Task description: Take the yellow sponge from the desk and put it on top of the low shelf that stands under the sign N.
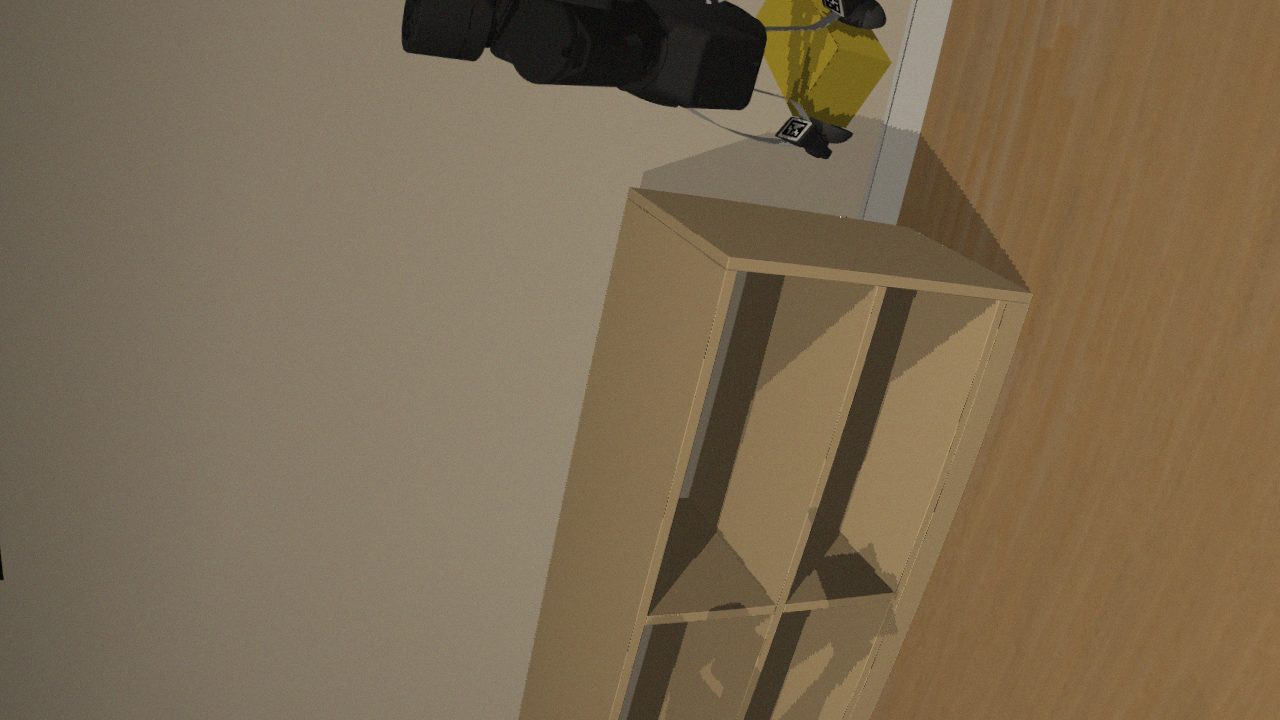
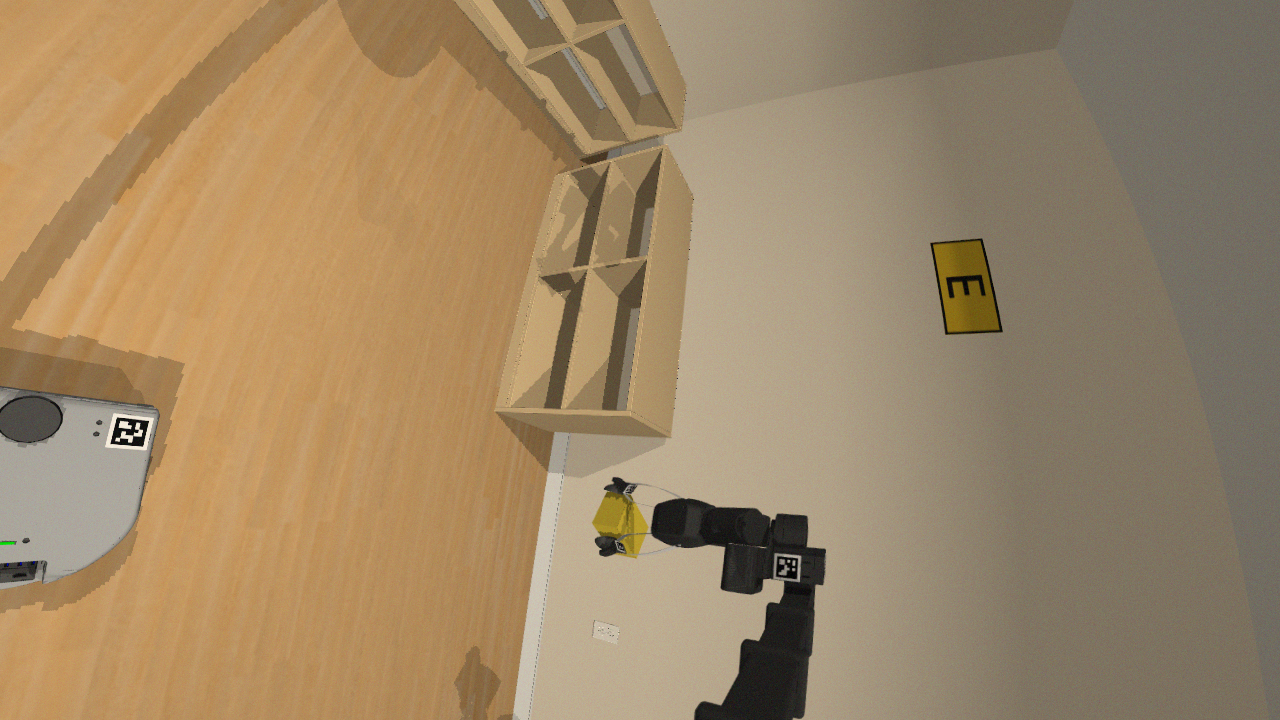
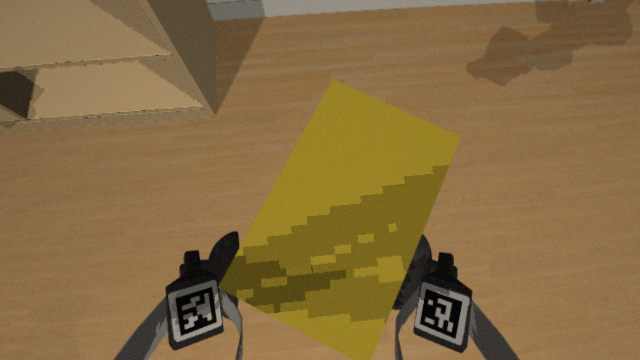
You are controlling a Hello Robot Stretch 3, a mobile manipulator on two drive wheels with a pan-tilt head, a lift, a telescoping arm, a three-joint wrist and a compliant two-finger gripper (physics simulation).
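Places are measured from the robot's base along level axes (x ahead, y left, z up), in millimetres.
Pixels of known places: gripper, fingertip midpoint: [image 1: 857,68] [image 2: 603,516] [image 3: 322,257]; robot's base at its link origin: [image 2: 31,416].
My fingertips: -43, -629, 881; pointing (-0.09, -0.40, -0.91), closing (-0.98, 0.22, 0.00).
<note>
For each thing: its middle in the pictures, then the offset to it from my fingertips, as dx, dy, dz. Level surfaces: height alone.
- yellow sponge at the middle of its body: [image 3: 343,216] [image 1: 817,43] [image 2: 621,525] -12, -15, +27
- yellow sign at the middle of its body: [image 2: 965,284] +788, -1080, +869
- second wooden shelf at its surface level: dz -271
- wooden floor at its surface level: dz -881
- wall outlet at the middle of its body: [image 2: 606,632] -621, -922, -481
The yellow sponge [image 1: 854,73] [image 2: 615,514] [image 3: 350,165] is held between the two fingertips of my gripper [image 1: 845,76] [image 2: 613,517] [image 3: 322,257], slanted, with much of it beyond the fingers. The gripper is shut on it and points down. It hangs in the air past the end panel of a low wooden shelf, apart from it. This low shelf [image 1: 617,402] [image 2: 664,331] [image 3: 195,55] has open compartments and stands against the wall, beneath a yellow sign [image 2: 965,286] that reads E. The sign N and the desk do not show.
A second wooden shelf [image 2: 666,80] stands past the far end of the first, at the room's corner. My grey base [image 2: 89,488] is on the wooden floor [image 2: 358,358]. My arm [image 2: 778,662] extends toward the wall. A wall outlet [image 2: 605,632] sits low near the gripper.
</note>
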